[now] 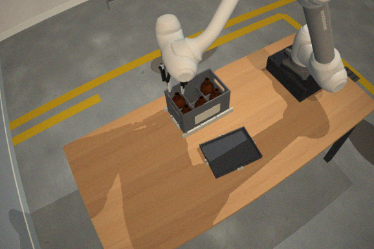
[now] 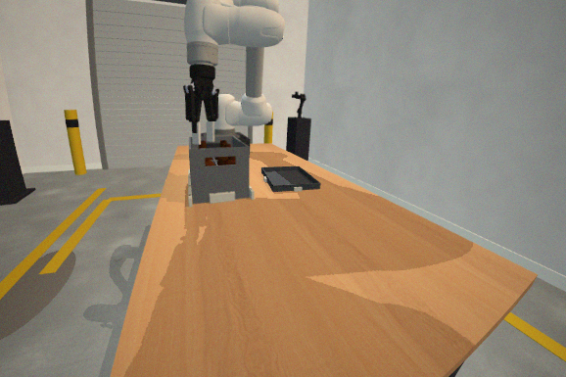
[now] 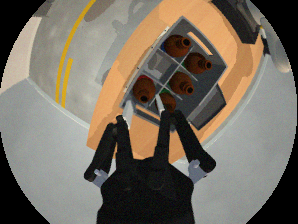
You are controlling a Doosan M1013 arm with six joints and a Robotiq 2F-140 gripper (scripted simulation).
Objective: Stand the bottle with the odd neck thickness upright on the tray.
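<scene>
Now: the grey crate 13 cm below my hand, 8 cm behind it and 5 cm to the left of it. The rest, counted from my hand: dark tray: 35 cm to the left, 20 cm below, 5 cm behind; glass bottle: 13 cm below, 10 cm to the left, 8 cm behind.
</scene>
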